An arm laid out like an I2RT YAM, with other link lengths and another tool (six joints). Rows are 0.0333 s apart.
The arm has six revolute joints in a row. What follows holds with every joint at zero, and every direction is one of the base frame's.
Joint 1 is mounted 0.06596 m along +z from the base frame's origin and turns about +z.
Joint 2 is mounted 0.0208 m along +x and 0.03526 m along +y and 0.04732 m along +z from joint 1 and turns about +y.
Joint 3 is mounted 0.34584 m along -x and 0.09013 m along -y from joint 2 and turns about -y.
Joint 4 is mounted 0.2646 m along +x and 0.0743 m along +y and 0.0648 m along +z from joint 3 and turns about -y.
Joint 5 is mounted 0.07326 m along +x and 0.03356 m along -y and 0.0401 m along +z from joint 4 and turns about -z.
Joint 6 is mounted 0.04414 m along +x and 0.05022 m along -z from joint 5 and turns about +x.
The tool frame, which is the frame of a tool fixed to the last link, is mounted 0.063 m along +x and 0.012 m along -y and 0.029 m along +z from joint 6; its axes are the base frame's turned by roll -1.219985, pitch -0.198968 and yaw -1.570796 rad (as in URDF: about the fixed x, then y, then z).
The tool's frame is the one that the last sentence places.
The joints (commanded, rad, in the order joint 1, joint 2, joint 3, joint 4, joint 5, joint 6), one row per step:
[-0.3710 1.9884 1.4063 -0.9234 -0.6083 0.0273]
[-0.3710 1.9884 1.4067 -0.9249 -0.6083 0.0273]
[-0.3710 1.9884 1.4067 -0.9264 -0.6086 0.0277]
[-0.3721 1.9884 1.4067 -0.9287 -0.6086 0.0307]
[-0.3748 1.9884 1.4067 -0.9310 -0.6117 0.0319]
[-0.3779 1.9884 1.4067 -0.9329 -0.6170 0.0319]
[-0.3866 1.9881 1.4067 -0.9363 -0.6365 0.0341]
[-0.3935 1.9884 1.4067 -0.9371 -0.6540 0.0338]
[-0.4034 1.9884 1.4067 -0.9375 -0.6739 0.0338]
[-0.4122 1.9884 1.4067 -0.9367 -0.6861 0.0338]
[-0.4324 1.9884 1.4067 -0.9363 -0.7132 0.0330]
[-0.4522 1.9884 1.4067 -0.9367 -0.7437 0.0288]
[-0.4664 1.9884 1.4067 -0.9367 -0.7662 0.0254]
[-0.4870 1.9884 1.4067 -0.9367 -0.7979 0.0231]
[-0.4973 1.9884 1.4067 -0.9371 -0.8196 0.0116]
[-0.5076 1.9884 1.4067 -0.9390 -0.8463 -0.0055]
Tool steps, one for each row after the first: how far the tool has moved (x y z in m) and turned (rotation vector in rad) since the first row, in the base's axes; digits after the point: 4 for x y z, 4 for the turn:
[-0.0001 0.0001 0.0001 0.0004 0.0010 0.0000]
[-0.0004 0.0002 0.0000 0.0013 0.0025 -0.0003]
[-0.0009 -0.0002 -0.0001 0.0029 0.0062 -0.0039]
[-0.0016 -0.0010 0.0000 0.0070 0.0078 -0.0074]
[-0.0021 -0.0017 0.0002 0.0126 0.0077 -0.0101]
[-0.0032 -0.0035 0.0012 0.0324 0.0045 -0.0194]
[-0.0036 -0.0049 0.0020 0.0490 -0.0012 -0.0251]
[-0.0043 -0.0074 0.0031 0.0676 -0.0086 -0.0338]
[-0.0050 -0.0101 0.0038 0.0785 -0.0142 -0.0418]
[-0.0069 -0.0164 0.0055 0.1029 -0.0263 -0.0596]
[-0.0087 -0.0222 0.0074 0.1295 -0.0414 -0.0743]
[-0.0100 -0.0264 0.0089 0.1487 -0.0534 -0.0844]
[-0.0120 -0.0325 0.0111 0.1762 -0.0695 -0.1013]
[-0.0128 -0.0350 0.0128 0.1921 -0.0858 -0.1016]
[-0.0134 -0.0371 0.0150 0.2109 -0.1066 -0.0977]

